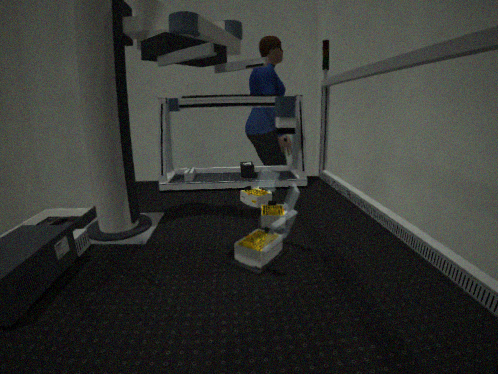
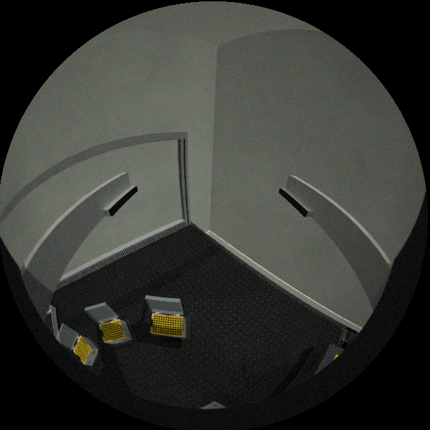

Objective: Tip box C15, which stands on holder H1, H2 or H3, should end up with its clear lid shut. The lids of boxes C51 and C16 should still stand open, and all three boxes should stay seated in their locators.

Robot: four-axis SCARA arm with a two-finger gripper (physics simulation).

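Where they show: gripper, between the fingertips: (image 1: 242,55); arm's base, origin of its link: (image 1: 120,229).
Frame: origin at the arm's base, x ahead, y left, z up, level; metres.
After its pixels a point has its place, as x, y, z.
Three white tip boxes with yellow tips stand in a row: a near box (image 1: 255,254) {0.495, -0.321, 0.061} (image 2: 167,326), a middle box (image 1: 272,216) {0.576, -0.081, 0.069} (image 2: 113,332) and a far box (image 1: 255,199) {0.538, 0.144, 0.059} (image 2: 84,351). Clear lids stand open on the near box, lid (image 1: 288,223) {0.586, -0.296, 0.134} (image 2: 165,304), on the middle box, lid (image 1: 293,197) {0.646, -0.089, 0.138} (image 2: 101,312), and on the far box, lid (image 1: 268,176) {0.609, 0.256, 0.130} (image 2: 68,334). Labels are unreadable, so I cannot tell which is C15. The boxes look upright; their locators are mostly hidden. My gripper (image 1: 212,61) (image 2: 209,177) is open and empty, high above the boxes and apart from them.
A white gantry frame (image 1: 233,186) {0.449, 0.450, 0.035} stands at the back, with a person (image 1: 264,79) behind it. The arm's column (image 1: 102,125) {0.023, -0.071, 0.398} and a dark machine (image 1: 30,260) {-0.035, -0.438, 0.118} are at the left. A fence rail (image 1: 415,57) {1.004, -0.177, 0.597} (image 2: 95,148) runs along the side wall.
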